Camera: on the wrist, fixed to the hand. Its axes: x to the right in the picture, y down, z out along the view.
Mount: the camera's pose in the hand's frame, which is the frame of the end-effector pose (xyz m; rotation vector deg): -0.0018 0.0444 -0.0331 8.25 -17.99 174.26
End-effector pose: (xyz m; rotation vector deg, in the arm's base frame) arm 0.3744 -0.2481 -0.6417 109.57 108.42 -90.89
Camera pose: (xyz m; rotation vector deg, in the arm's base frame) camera 0.4284 -0.2405 -0.6514 78.32 -82.92 -13.98
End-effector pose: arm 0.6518 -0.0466 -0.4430 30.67 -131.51 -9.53
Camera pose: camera 0.6619 -0.0043 -0.4086 154.91 50.82 -70.13
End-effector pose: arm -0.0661 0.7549 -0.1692 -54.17 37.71 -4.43
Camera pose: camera -0.0955 0.7580 -0.2161 54.57 61.61 144.02
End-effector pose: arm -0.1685 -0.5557 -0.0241 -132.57 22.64 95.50
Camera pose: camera -0.1563 -0.6089 -0.0146 -23.14 -111.61 -31.47
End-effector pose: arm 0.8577 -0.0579 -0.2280 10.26 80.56 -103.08
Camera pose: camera 0.8767 -0.0301 -0.2720 62.39 -15.36 43.01
